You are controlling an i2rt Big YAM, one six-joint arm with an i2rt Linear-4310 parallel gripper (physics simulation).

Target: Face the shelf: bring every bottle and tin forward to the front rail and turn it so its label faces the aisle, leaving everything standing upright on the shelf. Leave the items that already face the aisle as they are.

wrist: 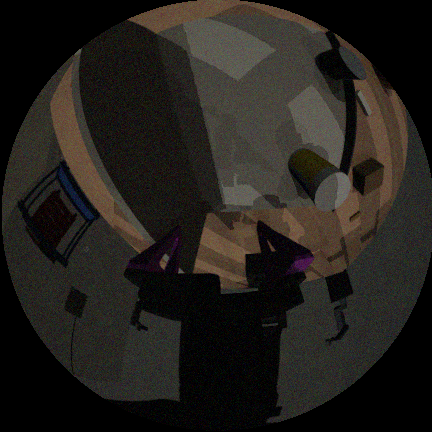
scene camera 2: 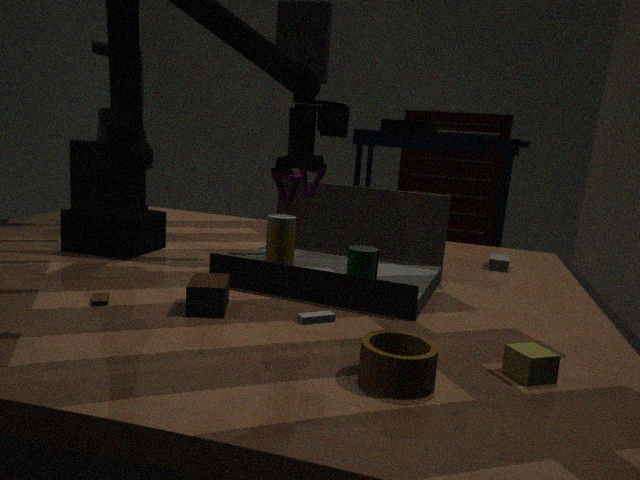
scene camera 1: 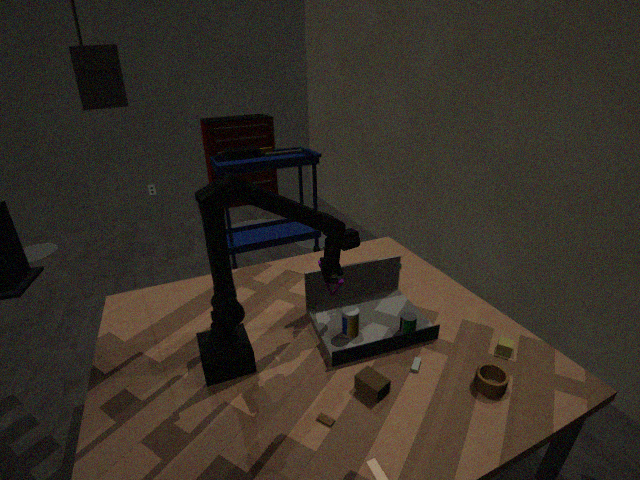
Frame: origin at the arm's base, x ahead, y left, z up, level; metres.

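Seen in the pictures: gripper, fingertip midpoint: (wrist: pixel 217 226) (scene camera 2: pixel 298 200) (scene camera 1: pixel 329 286); arm's base, origin of the base link: (scene camera 2: pixel 116 211) (scene camera 1: pixel 224 342).
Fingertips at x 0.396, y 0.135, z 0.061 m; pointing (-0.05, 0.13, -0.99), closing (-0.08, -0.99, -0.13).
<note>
Pixels of each thing's top centre, then the offset from my fingertips to it. "spot": a spot on its surface instead.
- shelf, surface spot: (wrist: pixel 135 125) spot: dy +0.060, dx +0.126, dz -0.009 m
- dark front rail, middle of its top: (scene camera 2: pixel 307 268) (wrist: pixel 355 119) (scene camera 1: pixel 388 338) dy -0.238, dx +0.137, dz -0.089 m
- tall tin, middle of its top: (wrist: pixel 333 193) (scene camera 2: pixel 282 216) (scene camera 1: pixel 350 310) dy -0.146, dx +0.034, dz -0.016 m
- shorter green tin, middle of its top: (scene camera 2: pixel 363 248) (scene camera 1: pixel 408 316) dy -0.201, dx +0.228, dz -0.045 m
- brown box, middle of its top: (scene camera 2: pixel 209 280) (scene camera 1: pixel 372 377) (wrist: pixel 374 180) dy -0.378, dx +0.020, dz -0.100 m
- small pale block, middle of its top: (scene camera 2: pixel 316 313) (scene camera 1: pixel 416 363) dy -0.329, dx +0.197, dz -0.138 m
- round wooden ring, middle of its top: (scene camera 2: pixel 399 343) (scene camera 1: pixel 492 373) dy -0.479, dx +0.372, dz -0.100 m
- yellow block, middle of its top: (scene camera 2: pixel 532 349) (scene camera 1: pixel 506 342) dy -0.363, dx +0.523, dz -0.112 m
The shelf (scene camera 1: pixel 361 285) (scene camera 2: pixel 382 222) (wrist: pixel 135 125) has a tall back panel and a dark front rail (scene camera 1: pixel 385 344) (scene camera 2: pixel 320 288) (wrist: pixel 351 115). A tall tin (scene camera 1: pixel 350 323) (scene camera 2: pixel 280 240) (wrist: pixel 314 172) stands upright near the left end, a little behind the rail. It shows yellow, with blue on its left side in scene camera 1. A shorter green tin (scene camera 1: pixel 408 323) (scene camera 2: pixel 362 262) (wrist: pixel 352 63) stands upright close behind the rail, further right; its base is hidden in scene camera 2. My gripper (scene camera 1: pixel 334 290) (scene camera 2: pixel 298 198) (wrist: pixel 217 226) is open and empty, above the shelf's left rear part, behind the tall tin.
In front of the shelf are a brown box (scene camera 1: pixel 372 384) (scene camera 2: pixel 207 294) (wrist: pixel 368 176) and a small pale block (scene camera 1: pixel 416 364) (scene camera 2: pixel 316 317) (wrist: pixel 364 103). A round wooden ring (scene camera 1: pixel 491 387) (scene camera 2: pixel 398 379) and a yellow block (scene camera 1: pixel 504 347) (scene camera 2: pixel 529 363) lie further right.
</note>
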